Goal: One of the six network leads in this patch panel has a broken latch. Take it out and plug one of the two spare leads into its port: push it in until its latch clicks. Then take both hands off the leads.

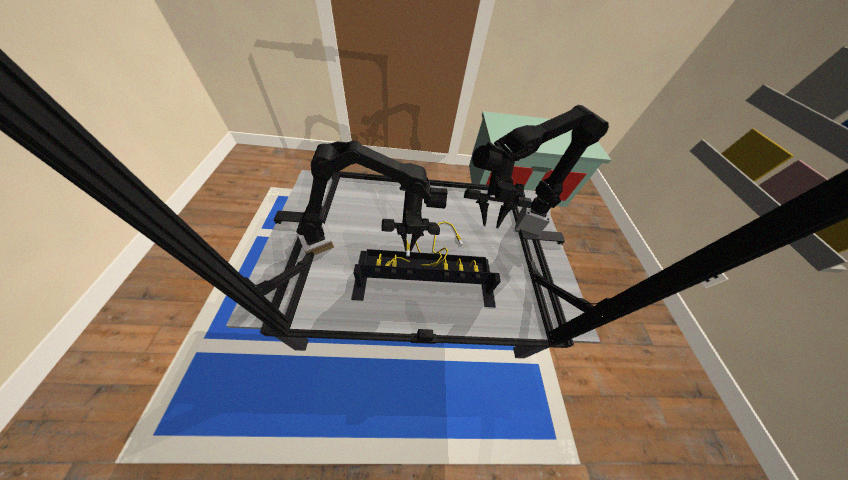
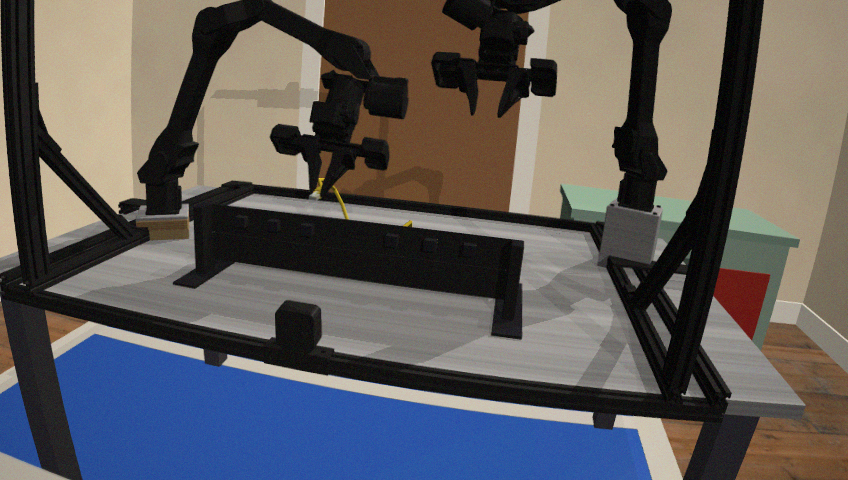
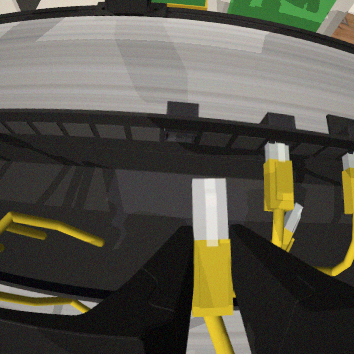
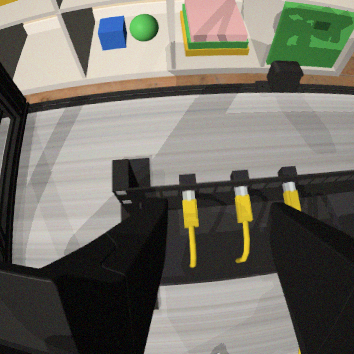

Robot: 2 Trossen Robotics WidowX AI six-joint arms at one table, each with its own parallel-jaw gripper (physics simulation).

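Seen in the pictures: left gripper, fingertip midpoint: point(image 1: 408, 251) point(image 2: 316, 195) point(image 3: 209, 236); right gripper, fingertip midpoint: point(image 1: 490, 227) point(image 2: 485, 114) point(image 4: 219, 212); left arm's base at its link origin: point(image 1: 314, 236) point(image 2: 163, 210); right arm's base at its link origin: point(image 1: 538, 209) point(image 2: 636, 206).
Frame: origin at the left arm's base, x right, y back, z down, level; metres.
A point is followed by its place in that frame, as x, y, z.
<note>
The black patch panel point(image 1: 425, 275) point(image 2: 357, 256) point(image 3: 150, 192) point(image 4: 215, 272) stands on the table. My left gripper point(image 1: 410, 247) @(0.268, -0.250, -0.082) point(image 2: 318, 195) @(0.268, -0.250, -0.082) point(image 3: 209, 236) @(0.268, -0.250, -0.082) is shut on the yellow plug of a lead point(image 3: 212, 280) @(0.256, -0.258, -0.090), its clear tip facing the panel, above and behind an empty port point(image 3: 181, 134) @(0.321, -0.227, -0.039). The tip is apart from the port. Yellow leads sit in the other ports, such as one lead point(image 3: 278, 185) @(0.271, -0.201, -0.051) beside it and one point(image 4: 190, 212) @(0.423, -0.437, -0.051) near the panel's end. A loose plug point(image 3: 294, 218) @(0.244, -0.172, 0.009) lies inside the panel. Another loose plug point(image 1: 458, 239) @(0.252, -0.510, 0.037) lies behind it. My right gripper point(image 1: 492, 226) @(0.388, -0.460, -0.224) point(image 2: 486, 114) @(0.388, -0.460, -0.224) point(image 4: 219, 212) @(0.388, -0.460, -0.224) is open and empty, high up. Latches are unclear.
Yellow cables curl inside and behind the panel, near the left fingers. The panel's feet point(image 1: 358, 291) @(0.267, -0.059, 0.040) point(image 2: 507, 324) @(0.517, -0.454, 0.040) rest on the grey table point(image 1: 333, 309) @(0.285, 0.037, 0.044). A black frame point(image 2: 416, 377) @(0.597, -0.290, 0.048) edges the table. A green cabinet point(image 1: 547, 148) stands behind the right arm.
</note>
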